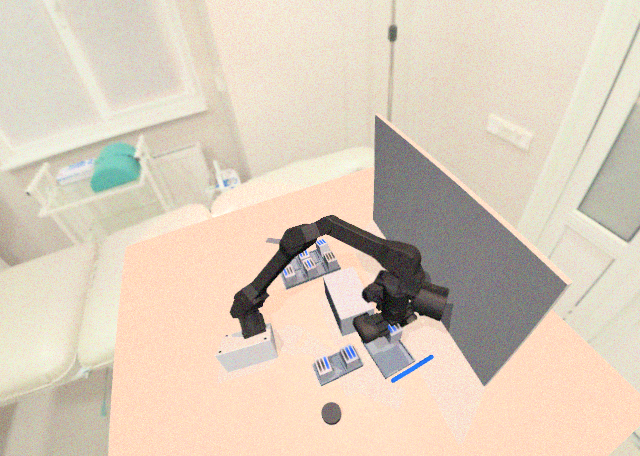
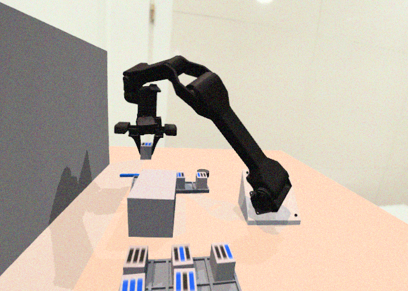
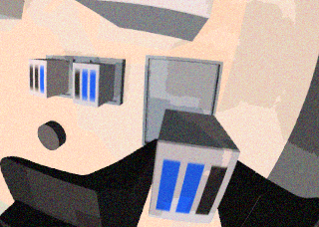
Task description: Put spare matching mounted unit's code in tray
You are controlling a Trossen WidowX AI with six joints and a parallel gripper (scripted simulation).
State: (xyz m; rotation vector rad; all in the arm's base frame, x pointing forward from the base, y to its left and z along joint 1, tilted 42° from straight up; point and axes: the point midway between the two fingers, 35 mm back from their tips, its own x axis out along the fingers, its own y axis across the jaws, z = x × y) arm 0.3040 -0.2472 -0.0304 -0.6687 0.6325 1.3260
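Right now my gripper tip is 11 cm above the flat grey tray. Round my gripper tip: grey spare block (2 cm above); then black disc (21 cm behind, 10 cm below, 8 cm to the right); then grey mounted unit (18 cm to the left, 6 cm below, 3 cm behind).
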